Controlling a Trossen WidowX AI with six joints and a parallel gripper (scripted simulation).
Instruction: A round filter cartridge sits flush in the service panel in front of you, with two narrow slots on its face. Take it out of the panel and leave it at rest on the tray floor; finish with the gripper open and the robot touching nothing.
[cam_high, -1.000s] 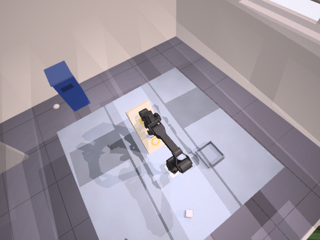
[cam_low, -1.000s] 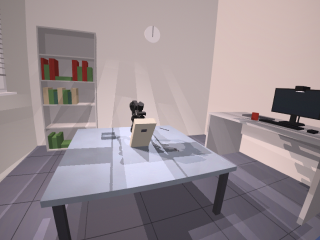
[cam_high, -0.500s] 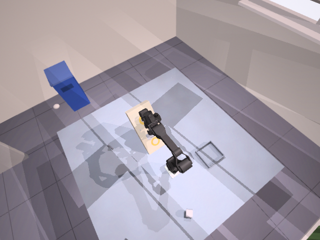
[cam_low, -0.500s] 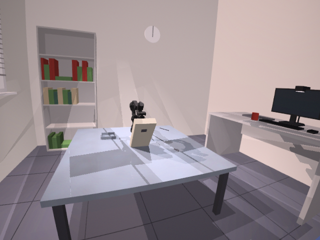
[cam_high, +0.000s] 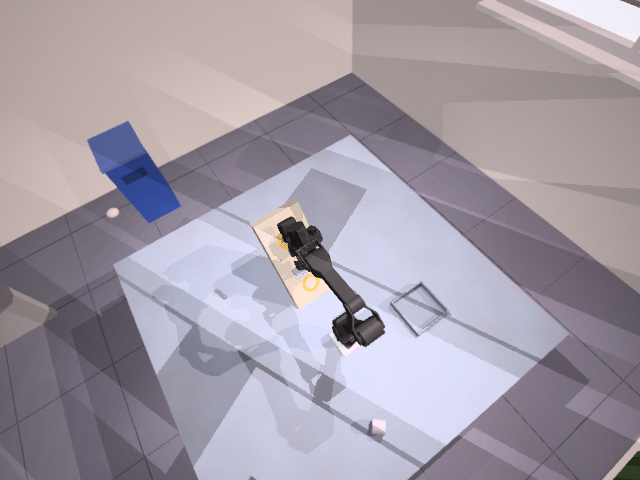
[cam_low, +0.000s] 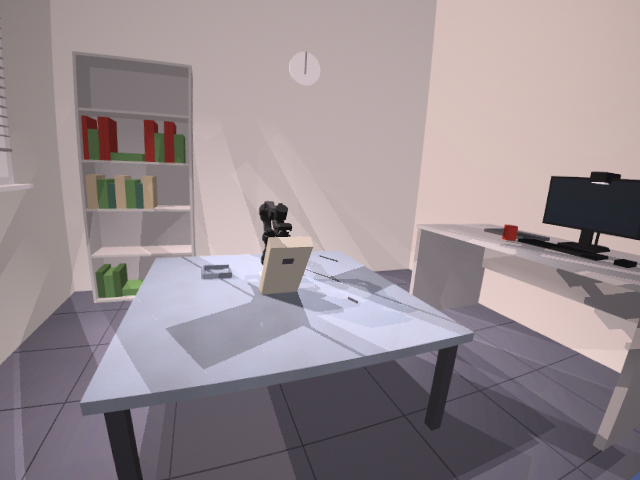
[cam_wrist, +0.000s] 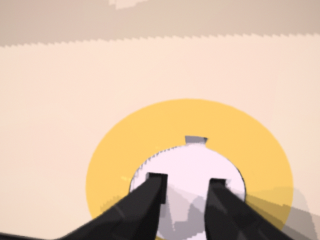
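Now: the round pale grey filter cartridge 1 cm below my gripper tip and 1 cm ahead of it. Round my gripper tip: clear square tray 48 cm behind, 22 cm below, 19 cm to the right; then dark piece 29 cm to the left, 22 cm below, 13 cm ahead; then beige service panel 8 cm below, 4 cm behind, 1 cm to the left.
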